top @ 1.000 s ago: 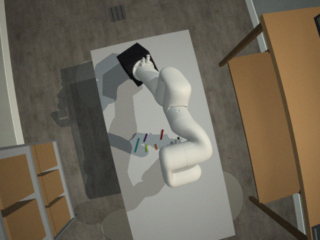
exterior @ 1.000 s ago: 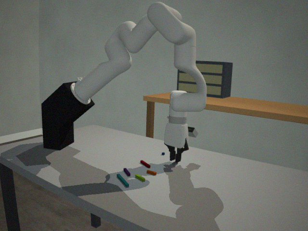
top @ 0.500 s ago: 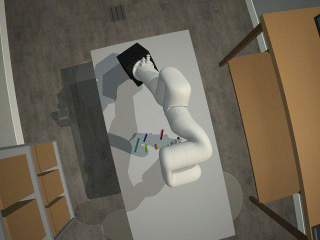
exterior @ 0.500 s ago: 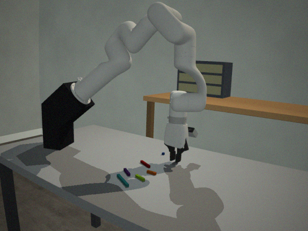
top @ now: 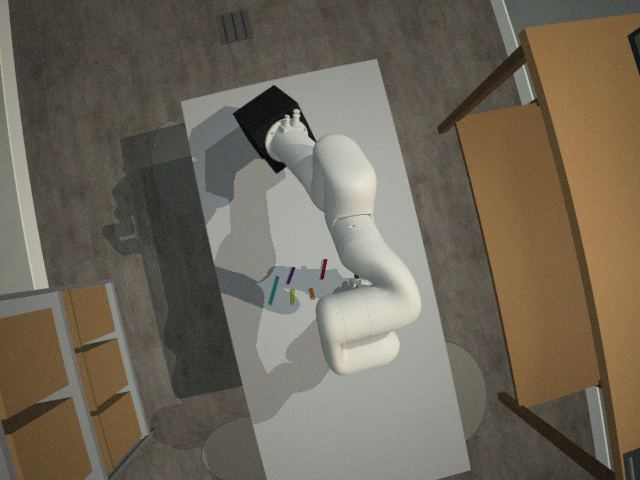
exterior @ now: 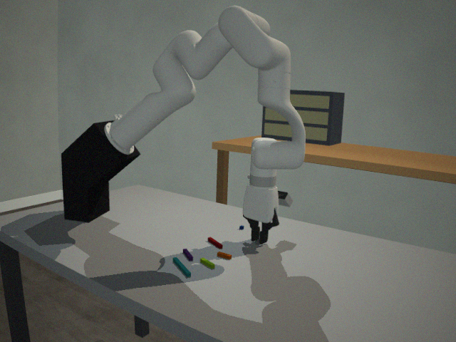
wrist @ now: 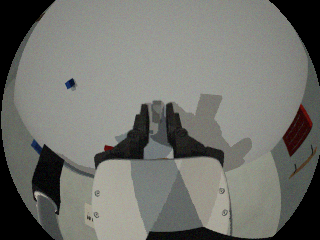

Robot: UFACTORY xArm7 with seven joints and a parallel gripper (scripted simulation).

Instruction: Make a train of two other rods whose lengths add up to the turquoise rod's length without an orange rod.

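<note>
The grey rod lies 2 cm below my hand. From my hand the other things lie so: red rod (6 cm behind, 12 cm to the right, 2 cm below); then orange rod (3 cm ahead, 15 cm to the right, 2 cm below); then blue rod (13 cm behind, 3 cm to the left, 2 cm below).
</note>
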